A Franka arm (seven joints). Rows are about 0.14 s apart.
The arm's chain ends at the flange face. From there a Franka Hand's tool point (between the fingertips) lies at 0.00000 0.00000 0.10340 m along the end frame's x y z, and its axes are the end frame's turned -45 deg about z.
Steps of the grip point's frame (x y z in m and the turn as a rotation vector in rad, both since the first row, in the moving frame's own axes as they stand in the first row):
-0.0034, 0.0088, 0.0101, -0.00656, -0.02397, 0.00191
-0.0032, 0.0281, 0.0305, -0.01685, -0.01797, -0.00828
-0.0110, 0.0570, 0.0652, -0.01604, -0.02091, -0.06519
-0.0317, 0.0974, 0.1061, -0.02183, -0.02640, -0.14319
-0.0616, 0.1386, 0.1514, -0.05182, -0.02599, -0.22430
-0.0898, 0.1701, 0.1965, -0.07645, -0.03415, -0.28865
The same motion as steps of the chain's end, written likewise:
0.0051, 0.0064, 0.0101, -0.02159, -0.01231, 0.00191
0.0177, 0.0196, 0.0305, -0.02462, -0.00079, -0.00828
0.0328, 0.0454, 0.0652, -0.02613, -0.00344, -0.06519
0.0465, 0.0878, 0.1062, -0.03410, -0.00323, -0.14319
0.0519, 0.1361, 0.1516, -0.05502, 0.01826, -0.22430
0.0526, 0.1763, 0.1969, -0.07821, 0.02991, -0.28865

